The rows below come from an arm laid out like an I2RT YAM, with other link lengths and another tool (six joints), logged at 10 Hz.
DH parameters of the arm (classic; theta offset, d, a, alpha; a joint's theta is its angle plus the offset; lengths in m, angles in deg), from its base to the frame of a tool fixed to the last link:
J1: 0 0.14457 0.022 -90
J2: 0 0 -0.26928 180
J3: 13.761 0 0.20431 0
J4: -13.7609 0.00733 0.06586 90
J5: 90 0.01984 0 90
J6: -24 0.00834 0.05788 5.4
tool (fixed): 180 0.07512 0 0
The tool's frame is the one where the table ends.
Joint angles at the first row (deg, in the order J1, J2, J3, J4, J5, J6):
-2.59, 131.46, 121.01, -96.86, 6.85, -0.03
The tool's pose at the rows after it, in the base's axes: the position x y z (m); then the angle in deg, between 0 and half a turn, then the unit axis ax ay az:
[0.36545, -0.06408, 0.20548, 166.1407, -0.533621, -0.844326, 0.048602]
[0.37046, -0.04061, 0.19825, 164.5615, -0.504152, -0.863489, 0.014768]
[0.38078, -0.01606, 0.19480, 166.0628, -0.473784, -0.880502, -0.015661]
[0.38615, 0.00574, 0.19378, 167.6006, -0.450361, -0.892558, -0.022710]
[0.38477, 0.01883, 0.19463, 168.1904, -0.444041, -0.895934, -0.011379]
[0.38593, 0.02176, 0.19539, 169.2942, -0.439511, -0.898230, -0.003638]
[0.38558, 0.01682, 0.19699, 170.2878, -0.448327, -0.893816, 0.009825]
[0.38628, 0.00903, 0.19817, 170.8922, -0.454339, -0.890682, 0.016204]
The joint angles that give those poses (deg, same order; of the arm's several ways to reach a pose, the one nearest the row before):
-1.30, 131.46, 118.74, -96.84, 0.10, -3.11
1.21, 131.46, 117.84, -95.22, -3.92, -5.48
4.25, 131.46, 117.84, -91.96, -6.22, -6.66
7.42, 131.48, 117.84, -89.95, -6.37, -6.37
9.76, 131.48, 117.84, -89.97, -5.41, -4.69
10.48, 131.48, 117.84, -89.54, -4.14, -4.32
10.24, 131.46, 117.84, -89.67, -2.46, -3.16
9.30, 131.46, 117.95, -89.75, -1.43, -3.16

